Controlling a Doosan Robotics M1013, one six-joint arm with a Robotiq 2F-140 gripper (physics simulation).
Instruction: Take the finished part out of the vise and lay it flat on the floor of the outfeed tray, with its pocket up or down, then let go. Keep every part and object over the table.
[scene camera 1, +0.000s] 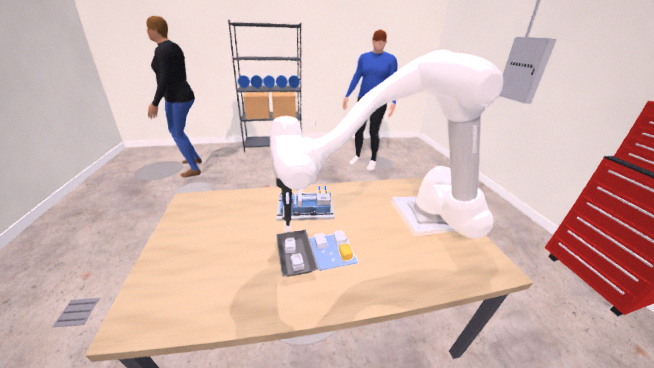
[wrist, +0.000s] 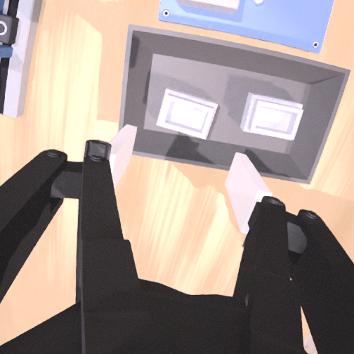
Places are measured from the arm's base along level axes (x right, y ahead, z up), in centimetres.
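Pixels of known places: gripper, between the fingertips: (scene camera 1: 287, 224); arm's base, origin of its link: (scene camera 1: 427, 213).
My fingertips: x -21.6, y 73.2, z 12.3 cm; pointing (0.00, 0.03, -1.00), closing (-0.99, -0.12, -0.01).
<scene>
Ahead of a thing's pixels: the offset from my fingertips to its top centre. Level surfaces: height alone.
My gripper (scene camera 1: 288, 228) (wrist: 182, 156) is open and empty, its fingertips above and beside the tray's end nearer the vise. The grey outfeed tray (scene camera 1: 306, 240) (wrist: 135, 90) holds two white parts. One part {dy -0.8, dx +0.1, dz -10.4 cm} (scene camera 1: 290, 245) (wrist: 187, 115) lies flat on the tray floor with its pocket up, nearer the vise and slightly turned, clear of both fingers. The other part {dy -4.2, dx -9.2, dz -10.4 cm} (scene camera 1: 297, 262) (wrist: 274, 117) lies flat beside it, pocket up, with a gap between them. The blue and grey vise {dy -7.3, dx +30.1, dz -5.2 cm} (scene camera 1: 312, 205) (wrist: 25, 60) stands behind the tray; the arm partly hides its jaws in the scene view.
A light blue plate {dy -19.5, dx -0.8, dz -14.3 cm} (scene camera 1: 327, 261) (wrist: 250, 30) lies beside the tray, bearing white blocks {dy -14.2, dx +2.8, dz -10.7 cm} (scene camera 1: 320, 241) {dy -23.1, dx +4.5, dz -10.7 cm} (scene camera 1: 340, 237) and a yellow block {dy -24.8, dx -4.2, dz -10.7 cm} (scene camera 1: 345, 251). The arm's base (scene camera 1: 415, 222) stands at the right of the wooden table {dz -15.1 cm} (scene camera 1: 200, 280). Two people stand behind the table.
</scene>
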